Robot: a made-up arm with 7 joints. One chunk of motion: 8 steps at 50 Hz.
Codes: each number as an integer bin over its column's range. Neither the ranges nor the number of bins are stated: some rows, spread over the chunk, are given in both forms.
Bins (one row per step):
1: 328 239 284 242 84 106
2: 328 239 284 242 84 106
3: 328 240 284 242 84 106
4: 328 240 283 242 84 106
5: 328 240 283 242 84 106
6: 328 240 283 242 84 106
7: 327 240 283 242 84 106
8: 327 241 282 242 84 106
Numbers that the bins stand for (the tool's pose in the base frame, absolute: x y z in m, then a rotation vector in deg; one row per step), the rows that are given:
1: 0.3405 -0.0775 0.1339 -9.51 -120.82 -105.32
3: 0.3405 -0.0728 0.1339 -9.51 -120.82 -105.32
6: 0.3405 -0.0728 0.1292 -9.51 -120.82 -105.32
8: 0.3358 -0.0681 0.1245 -9.51 -120.82 -105.32
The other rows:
2: 0.3405 -0.0775 0.1339 -9.51 -120.82 -105.32
4: 0.3405 -0.0728 0.1292 -9.51 -120.82 -105.32
5: 0.3405 -0.0728 0.1292 -9.51 -120.82 -105.32
7: 0.3358 -0.0728 0.1292 -9.51 -120.82 -105.32

